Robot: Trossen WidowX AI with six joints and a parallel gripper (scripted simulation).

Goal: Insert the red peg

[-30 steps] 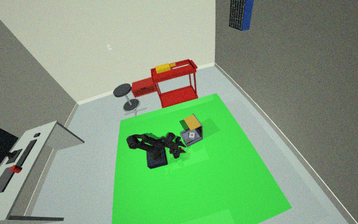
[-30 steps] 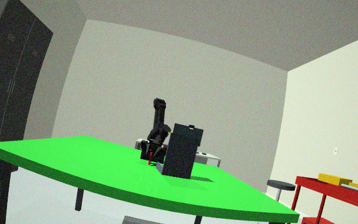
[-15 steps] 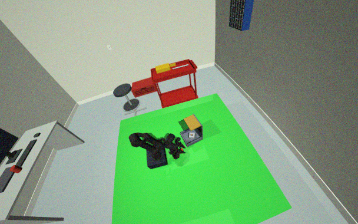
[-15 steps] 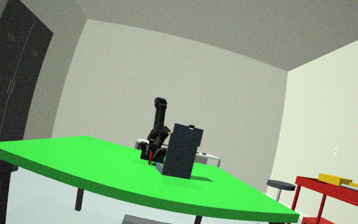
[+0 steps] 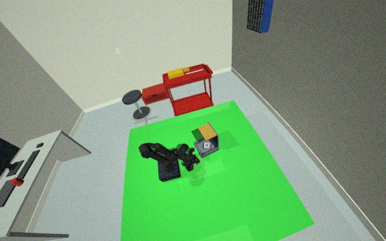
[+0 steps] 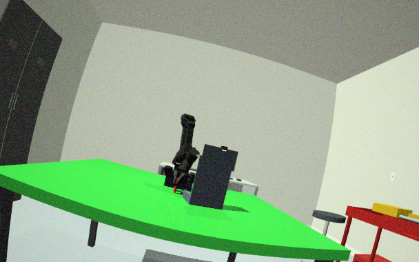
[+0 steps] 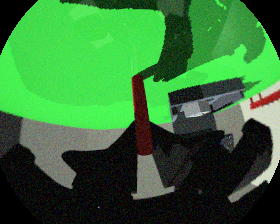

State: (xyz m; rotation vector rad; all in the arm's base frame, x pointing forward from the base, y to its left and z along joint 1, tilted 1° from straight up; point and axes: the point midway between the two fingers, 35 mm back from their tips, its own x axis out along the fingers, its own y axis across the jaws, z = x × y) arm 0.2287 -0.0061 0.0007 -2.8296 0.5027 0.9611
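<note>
Right now the back wall is 180 mm ahead of my gripper tip, 150 mm to the left of it and 70 mm above it. Also, from my gripper tip: orange roof: 130 mm ahead, 140 mm to the left, 170 mm above; then red peg: 30 mm behind, 10 mm to the left, 10 mm below; then box floor: 100 mm ahead, 140 mm to the left, 40 mm below.
</note>
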